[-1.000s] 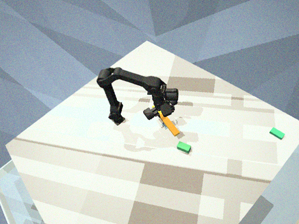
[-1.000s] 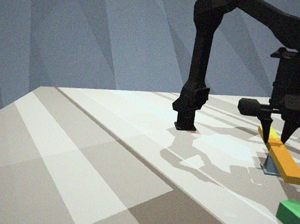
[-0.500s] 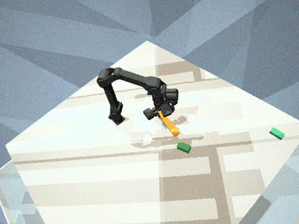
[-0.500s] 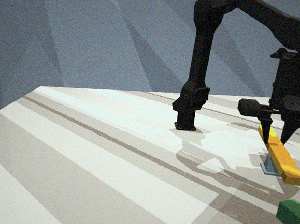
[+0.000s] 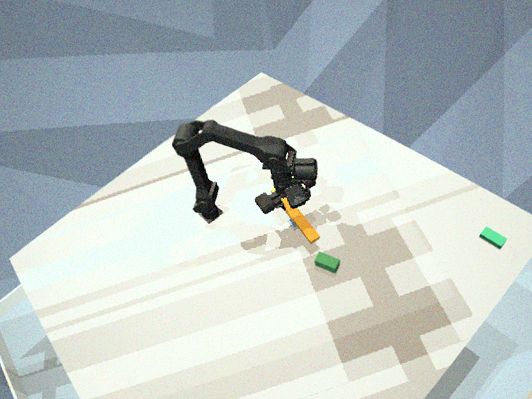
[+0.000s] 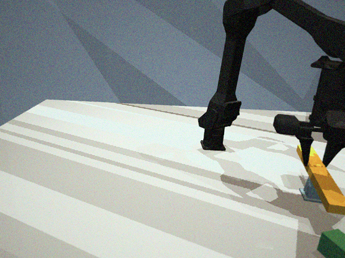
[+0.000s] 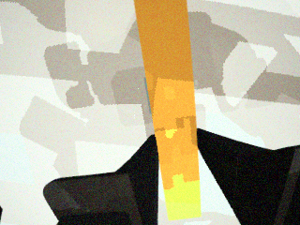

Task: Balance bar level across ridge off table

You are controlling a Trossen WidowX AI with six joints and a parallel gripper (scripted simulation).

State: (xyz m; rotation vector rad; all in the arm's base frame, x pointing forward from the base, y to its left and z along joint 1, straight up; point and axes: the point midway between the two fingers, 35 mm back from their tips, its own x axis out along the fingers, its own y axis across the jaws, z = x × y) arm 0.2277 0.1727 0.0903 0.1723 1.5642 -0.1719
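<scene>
Right now my gripper tip is 30 mm short of the orange-yellow bar and 10 mm to the left of it.
</scene>
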